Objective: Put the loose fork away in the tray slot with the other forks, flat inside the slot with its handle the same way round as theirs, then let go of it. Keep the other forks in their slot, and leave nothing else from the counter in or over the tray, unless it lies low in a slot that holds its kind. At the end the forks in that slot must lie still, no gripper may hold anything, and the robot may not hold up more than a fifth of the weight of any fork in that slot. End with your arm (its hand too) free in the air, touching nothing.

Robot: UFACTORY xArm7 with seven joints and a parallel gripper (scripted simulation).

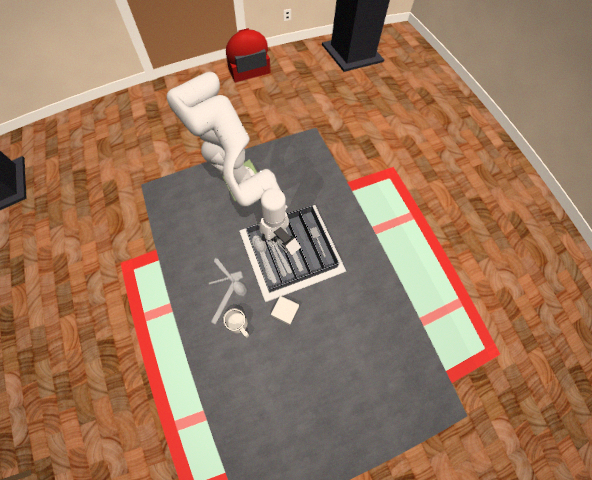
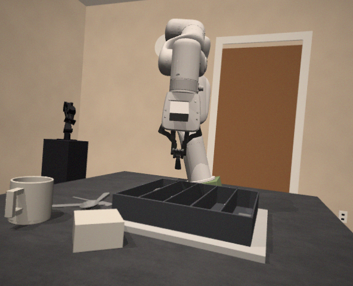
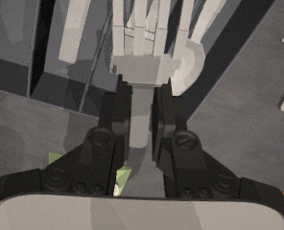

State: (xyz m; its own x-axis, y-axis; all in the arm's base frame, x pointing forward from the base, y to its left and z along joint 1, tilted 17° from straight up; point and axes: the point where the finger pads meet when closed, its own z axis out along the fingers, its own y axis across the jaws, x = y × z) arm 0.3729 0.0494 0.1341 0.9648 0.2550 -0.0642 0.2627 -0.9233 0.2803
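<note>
Right now my hand is 110 mm above the tray, 60 mm to the right of it and 20 mm short of it. From my hand the other things lie so: cream block 250 mm ahead, 140 mm below, 70 mm to the right; white mug 260 mm to the right, 210 mm ahead, 130 mm below.
</note>
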